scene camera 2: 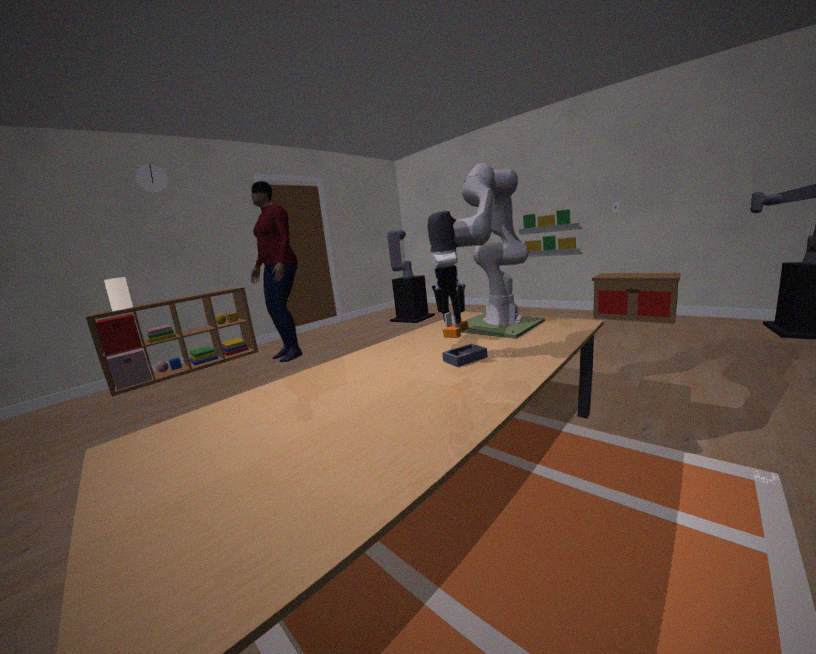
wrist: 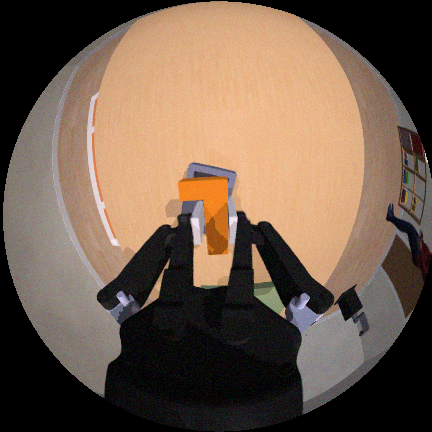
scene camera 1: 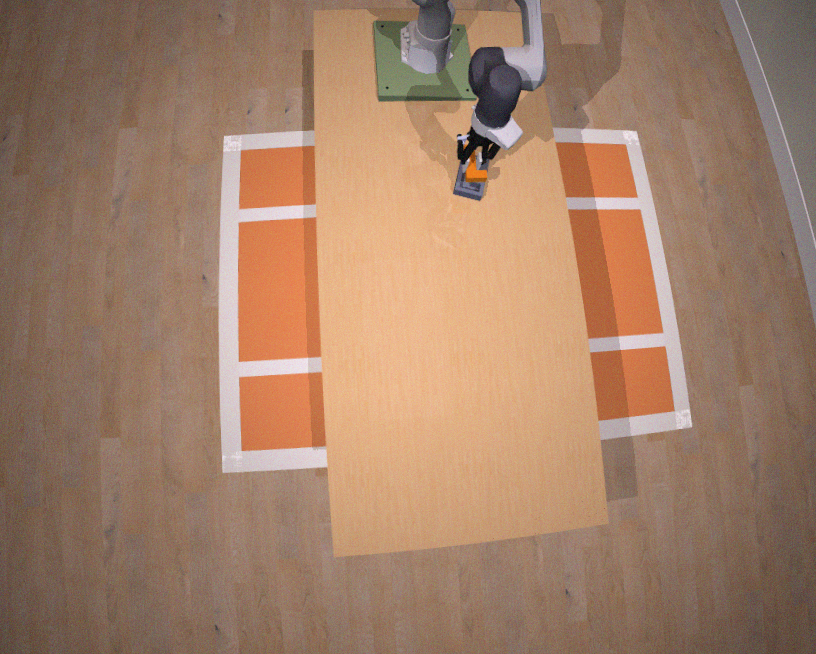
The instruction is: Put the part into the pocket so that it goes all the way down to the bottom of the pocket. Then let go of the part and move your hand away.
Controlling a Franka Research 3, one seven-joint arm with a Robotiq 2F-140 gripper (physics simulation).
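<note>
The orange L-shaped part (scene camera 1: 476,174) (scene camera 2: 450,332) (wrist: 216,195) is held between the finger pads of my gripper (scene camera 1: 472,161) (scene camera 2: 454,321) (wrist: 215,206), which is shut on it. The blue-grey block with the pocket (scene camera 1: 467,195) (scene camera 2: 468,358) (wrist: 212,168) lies on the table. In scene camera 2 the part hangs above the table, apart from the block. In the wrist view the part covers much of the block, and the block's far edge is turned slightly relative to the part. The part and fingers hide much of the pocket.
The wooden table (scene camera 1: 449,340) (scene camera 2: 306,436) (wrist: 225,100) bears the block. The green base plate (scene camera 1: 391,81) (scene camera 2: 507,330) (wrist: 270,297) of the arm is behind the gripper. A person (scene camera 2: 272,235) stands beyond the table near a low shelf unit (scene camera 2: 175,320).
</note>
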